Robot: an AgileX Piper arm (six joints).
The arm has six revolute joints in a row. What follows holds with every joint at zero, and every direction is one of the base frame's. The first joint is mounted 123.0 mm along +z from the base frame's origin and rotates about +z. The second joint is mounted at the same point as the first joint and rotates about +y. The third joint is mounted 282.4 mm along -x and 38.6 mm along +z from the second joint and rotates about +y. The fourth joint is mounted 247.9 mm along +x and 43.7 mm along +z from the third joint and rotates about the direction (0.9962, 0, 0.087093). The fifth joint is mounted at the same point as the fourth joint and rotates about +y. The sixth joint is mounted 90.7 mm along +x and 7.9 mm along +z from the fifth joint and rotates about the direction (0.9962, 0, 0.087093). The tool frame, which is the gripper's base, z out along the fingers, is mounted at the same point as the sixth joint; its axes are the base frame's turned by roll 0.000, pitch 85.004 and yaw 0.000 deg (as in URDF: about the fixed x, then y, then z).
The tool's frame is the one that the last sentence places.
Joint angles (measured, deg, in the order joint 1, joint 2, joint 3, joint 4, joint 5, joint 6), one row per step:
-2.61, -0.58, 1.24, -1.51, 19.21, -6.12
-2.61, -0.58, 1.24, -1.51, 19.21, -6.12
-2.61, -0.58, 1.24, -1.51, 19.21, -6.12
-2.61, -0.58, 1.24, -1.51, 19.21, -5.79
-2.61, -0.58, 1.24, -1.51, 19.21, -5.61
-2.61, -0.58, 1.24, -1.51, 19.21, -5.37
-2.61, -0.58, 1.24, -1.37, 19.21, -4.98
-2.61, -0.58, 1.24, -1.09, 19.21, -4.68
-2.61, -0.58, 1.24, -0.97, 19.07, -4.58
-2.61, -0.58, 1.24, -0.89, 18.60, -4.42
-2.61, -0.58, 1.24, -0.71, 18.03, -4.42
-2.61, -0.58, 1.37, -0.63, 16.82, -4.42
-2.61, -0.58, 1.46, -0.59, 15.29, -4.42
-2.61, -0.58, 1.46, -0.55, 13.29, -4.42
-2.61, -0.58, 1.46, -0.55, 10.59, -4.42
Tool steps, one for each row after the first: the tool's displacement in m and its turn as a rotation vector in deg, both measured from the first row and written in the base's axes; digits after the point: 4 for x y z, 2 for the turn. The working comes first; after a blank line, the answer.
Tool pose at each row, in the base's axes (x y z in m, rotation vector in deg; the steps are taken from these numbers as rounded here):
0.0535, -0.0032, 0.1762, -4.17, 104.90, -7.60
0.0535, -0.0032, 0.1762, -4.17, 104.90, -7.60
0.0535, -0.0032, 0.1762, -4.17, 104.90, -7.60
0.0535, -0.0032, 0.1762, -3.87, 104.90, -7.37
0.0535, -0.0032, 0.1762, -3.70, 104.91, -7.24
0.0535, -0.0032, 0.1762, -3.48, 104.91, -7.07
0.0535, -0.0032, 0.1762, -3.04, 104.91, -6.66
0.0535, -0.0030, 0.1762, -2.59, 104.92, -6.18
0.0536, -0.0029, 0.1764, -2.42, 104.78, -6.00
0.0538, -0.0029, 0.1771, -2.21, 104.31, -5.83
0.0540, -0.0028, 0.1780, -2.09, 103.73, -5.68
0.0545, -0.0028, 0.1791, -2.03, 102.65, -5.64
0.0550, -0.0028, 0.1810, -1.99, 101.21, -5.65
0.0556, -0.0027, 0.1841, -1.94, 99.21, -5.68
0.0562, -0.0027, 0.1883, -1.90, 96.51, -5.78

0.0000, 0.0000, 0.0000, 0.00, 0.00, 0.00
0.0000, 0.0000, 0.0000, 0.00, 0.00, 0.00
0.0000, 0.0000, 0.0000, 0.32, -0.02, -0.08
0.0000, 0.0000, 0.0000, 0.49, -0.02, -0.13
0.0000, 0.0000, 0.0000, 0.73, -0.04, -0.19
0.0000, 0.0000, 0.0000, 1.24, -0.07, -0.28
0.0000, 0.0002, 0.0000, 1.81, -0.09, -0.33
0.0001, 0.0003, 0.0002, 2.02, -0.24, -0.35
0.0003, 0.0003, 0.0009, 2.23, -0.72, -0.37
0.0005, 0.0004, 0.0018, 2.38, -1.30, -0.34
0.0010, 0.0004, 0.0029, 2.42, -2.39, -0.30
0.0015, 0.0004, 0.0048, 2.40, -3.82, -0.24
0.0021, 0.0005, 0.0079, 2.35, -5.82, -0.17
0.0027, 0.0005, 0.0121, 2.23, -8.52, -0.09

